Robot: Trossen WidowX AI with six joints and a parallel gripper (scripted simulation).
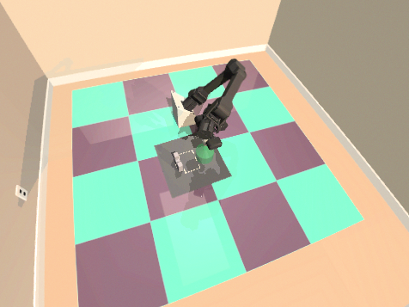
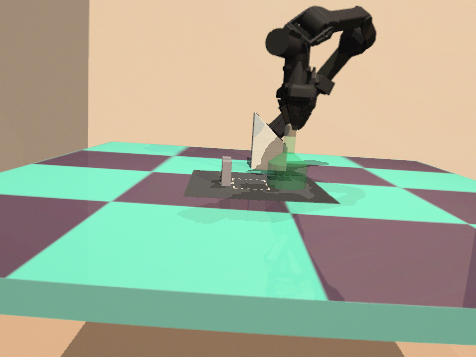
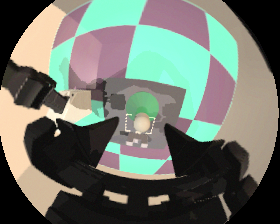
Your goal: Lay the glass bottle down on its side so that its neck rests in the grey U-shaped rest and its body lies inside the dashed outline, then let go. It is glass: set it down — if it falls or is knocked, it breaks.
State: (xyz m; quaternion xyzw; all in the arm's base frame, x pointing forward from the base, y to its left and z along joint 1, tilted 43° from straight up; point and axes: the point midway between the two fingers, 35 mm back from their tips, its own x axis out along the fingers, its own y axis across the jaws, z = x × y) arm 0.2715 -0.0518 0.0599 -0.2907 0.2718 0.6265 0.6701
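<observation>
Right now my gripper tip is 50 mm above the green glass bottle. Round my gripper tip: dark grey mat (140 mm below, 80 mm to the right).
</observation>
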